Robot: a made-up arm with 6 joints. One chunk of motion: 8 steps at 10 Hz.
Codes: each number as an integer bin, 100 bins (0 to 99) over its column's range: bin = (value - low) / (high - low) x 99, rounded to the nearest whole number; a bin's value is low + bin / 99 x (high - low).
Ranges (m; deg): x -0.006..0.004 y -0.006..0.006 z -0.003..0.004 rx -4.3..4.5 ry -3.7..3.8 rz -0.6..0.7
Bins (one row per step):
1: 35 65 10 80 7 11
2: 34 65 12 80 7 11
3: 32 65 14 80 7 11
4: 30 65 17 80 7 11
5: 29 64 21 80 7 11
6: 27 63 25 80 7 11
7: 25 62 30 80 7 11
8: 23 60 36 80 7 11
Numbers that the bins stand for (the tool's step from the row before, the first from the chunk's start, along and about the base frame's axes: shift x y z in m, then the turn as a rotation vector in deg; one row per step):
1: -0.00246 0.00188 -0.00229 2.811 -3.170 -0.456
2: -0.00257 0.00188 -0.00215 2.811 -3.170 -0.456
3: -0.00277 0.00188 -0.00201 2.811 -3.170 -0.456
4: -0.00297 0.00188 -0.00180 2.811 -3.170 -0.456
5: -0.00307 0.00176 -0.00152 2.811 -3.170 -0.456
6: -0.00327 0.00164 -0.00123 2.811 -3.170 -0.456
7: -0.00347 0.00152 -0.00088 2.811 -3.170 -0.456
8: -0.00368 0.00127 -0.00045 2.811 -3.170 -0.456

